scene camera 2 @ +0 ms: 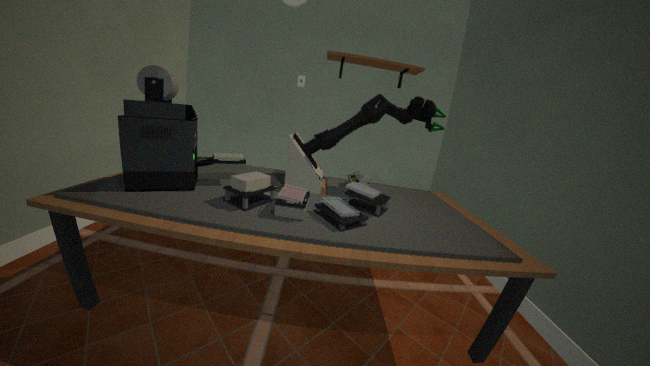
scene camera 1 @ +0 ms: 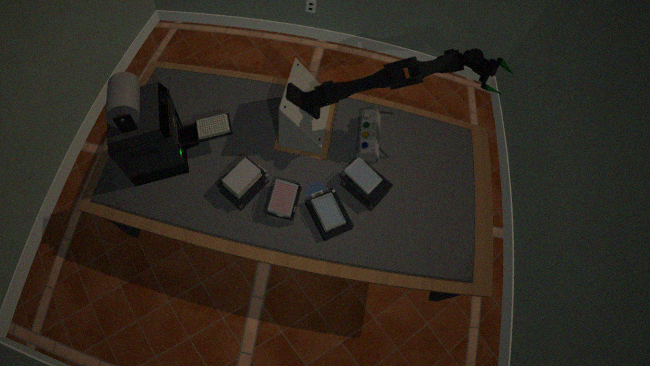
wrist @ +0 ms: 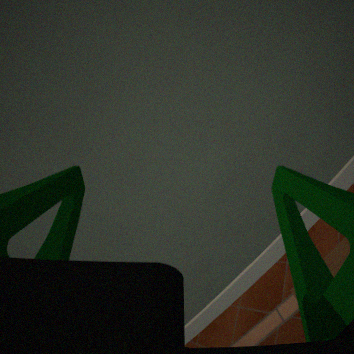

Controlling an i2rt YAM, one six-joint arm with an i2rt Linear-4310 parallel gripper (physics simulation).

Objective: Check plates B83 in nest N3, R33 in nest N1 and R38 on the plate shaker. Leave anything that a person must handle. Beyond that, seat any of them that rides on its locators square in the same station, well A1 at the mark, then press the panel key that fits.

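Note:
My gripper [scene camera 1: 506, 82] [scene camera 2: 444, 121] [wrist: 178, 176] is open and empty, high beyond the table's back right side. Four stations bear plates: a deep white plate [scene camera 1: 242, 177] [scene camera 2: 251, 181] at left, a pink-welled plate [scene camera 1: 284, 198] [scene camera 2: 294, 194], a pale blue plate [scene camera 1: 328, 211] [scene camera 2: 340, 206] at the front, and a pale plate [scene camera 1: 363, 176] [scene camera 2: 363, 189] at right. The right-hand plate and the front plate lie on dark bases. Labels are too small to read, so I cannot tell which plate is which. The key panel [scene camera 1: 367, 134] [scene camera 2: 356, 177] has green, yellow and blue keys.
A dark machine [scene camera 1: 150, 145] [scene camera 2: 159, 150] with a roll on top and a green light stands at the left. Its arm holds out a white plate [scene camera 1: 213, 126] [scene camera 2: 229, 157]. My arm's slanted white mounting board [scene camera 1: 300, 131] stands at the table's back. A wooden shelf [scene camera 2: 375, 62] hangs on the wall.

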